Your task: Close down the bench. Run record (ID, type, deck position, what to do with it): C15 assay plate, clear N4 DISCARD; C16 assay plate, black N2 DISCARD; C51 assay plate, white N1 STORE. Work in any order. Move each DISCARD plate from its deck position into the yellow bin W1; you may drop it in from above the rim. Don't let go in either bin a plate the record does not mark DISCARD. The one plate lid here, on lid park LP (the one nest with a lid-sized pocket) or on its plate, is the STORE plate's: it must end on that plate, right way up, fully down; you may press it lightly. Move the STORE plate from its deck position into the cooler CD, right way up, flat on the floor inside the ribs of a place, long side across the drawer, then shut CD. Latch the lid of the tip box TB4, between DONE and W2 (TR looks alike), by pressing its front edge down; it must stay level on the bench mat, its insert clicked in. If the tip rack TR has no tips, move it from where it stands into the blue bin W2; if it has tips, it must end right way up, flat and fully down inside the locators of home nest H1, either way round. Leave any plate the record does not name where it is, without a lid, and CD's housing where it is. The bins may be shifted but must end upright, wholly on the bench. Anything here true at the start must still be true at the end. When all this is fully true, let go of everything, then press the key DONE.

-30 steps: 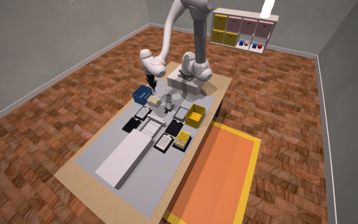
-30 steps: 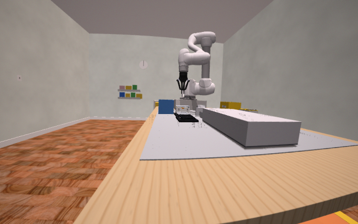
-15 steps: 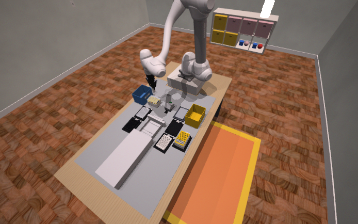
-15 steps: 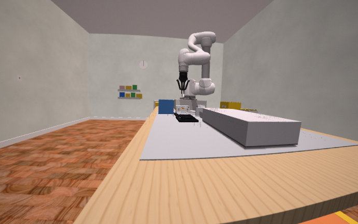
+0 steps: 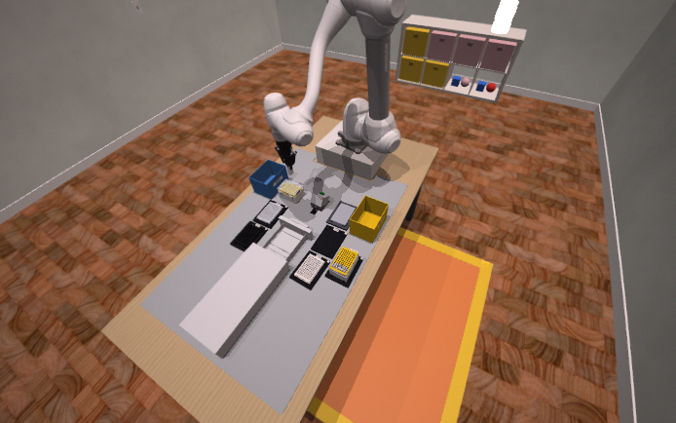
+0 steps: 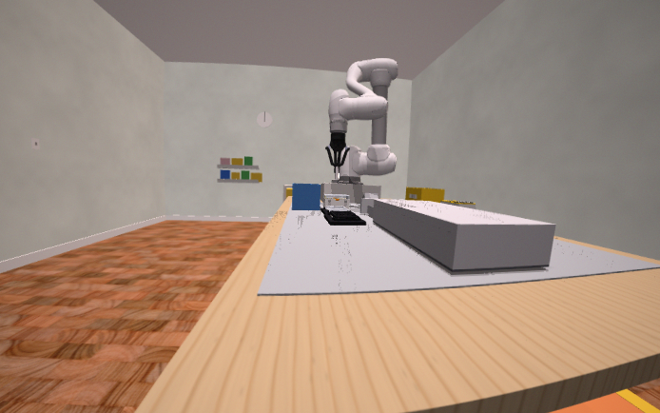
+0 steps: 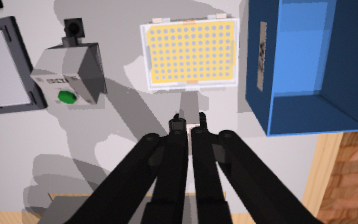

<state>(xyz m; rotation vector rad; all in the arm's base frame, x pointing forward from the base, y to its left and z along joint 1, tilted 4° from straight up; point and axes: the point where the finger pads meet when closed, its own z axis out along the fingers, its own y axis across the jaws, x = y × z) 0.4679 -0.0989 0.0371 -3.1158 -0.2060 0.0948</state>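
Right now my hand is 330 mm to the right of the plate lid, 160 mm above it and 20 mm past it. The rest, counted from my hand: tip box TB4 (140 mm below, 30 mm ahead); blue bin W2 (150 mm to the right, 140 mm below, 50 mm ahead); done key (180 mm to the left, 110 mm below, 40 mm behind).
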